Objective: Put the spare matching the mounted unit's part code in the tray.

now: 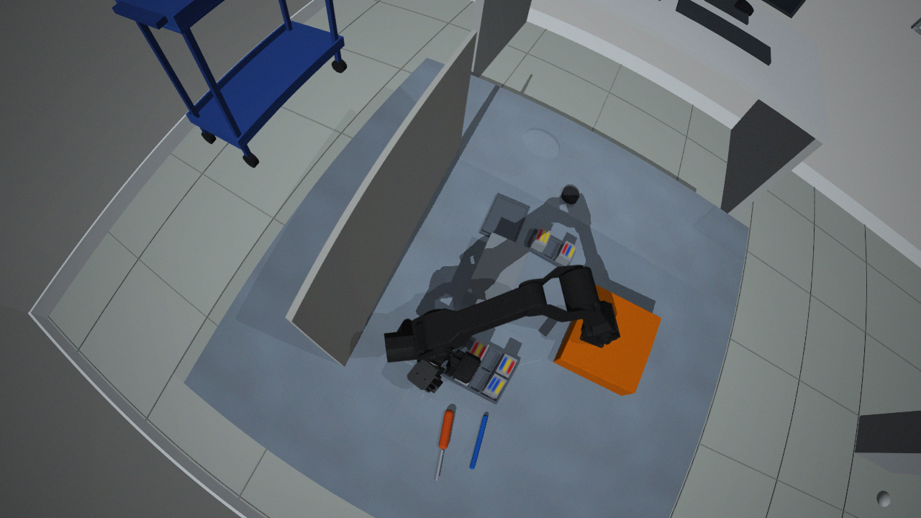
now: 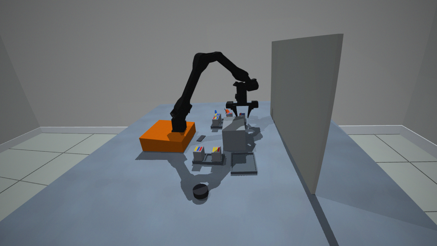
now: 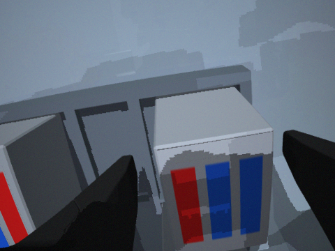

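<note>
My gripper tip is now 2 cm below the grey spare. Also, from my gripper tip: grey wall panel (20 cm ahead, 23 cm to the right, 20 cm above); blue pen (18 cm behind, 15 cm to the left, 2 cm below); mounted unit (5 cm behind, 23 cm to the right, 3 cm above).
</note>
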